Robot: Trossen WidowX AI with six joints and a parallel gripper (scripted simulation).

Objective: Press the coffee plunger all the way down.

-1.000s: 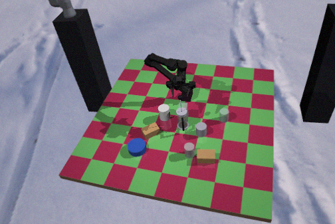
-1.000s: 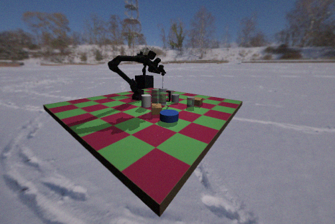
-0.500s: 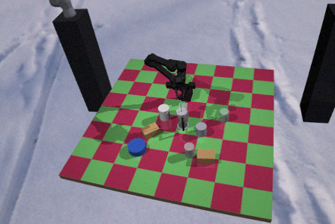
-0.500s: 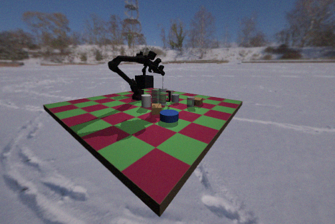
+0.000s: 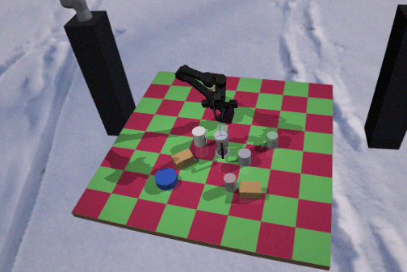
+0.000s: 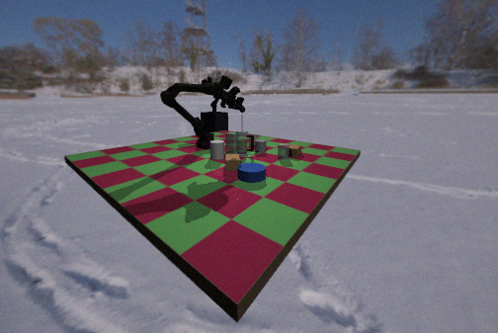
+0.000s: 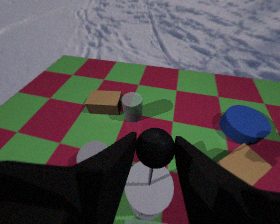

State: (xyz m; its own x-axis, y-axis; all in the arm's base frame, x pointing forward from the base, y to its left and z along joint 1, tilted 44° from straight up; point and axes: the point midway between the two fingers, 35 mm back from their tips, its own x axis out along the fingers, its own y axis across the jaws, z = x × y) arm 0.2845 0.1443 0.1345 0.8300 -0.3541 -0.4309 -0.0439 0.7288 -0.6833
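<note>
Right now the coffee press is 10 mm ahead of my gripper tip and 140 mm below it. Round my gripper tip: white cylinder: 80 mm behind, 140 mm to the right, 220 mm below; then blue disc: 230 mm ahead, 270 mm to the right, 250 mm below.
</note>
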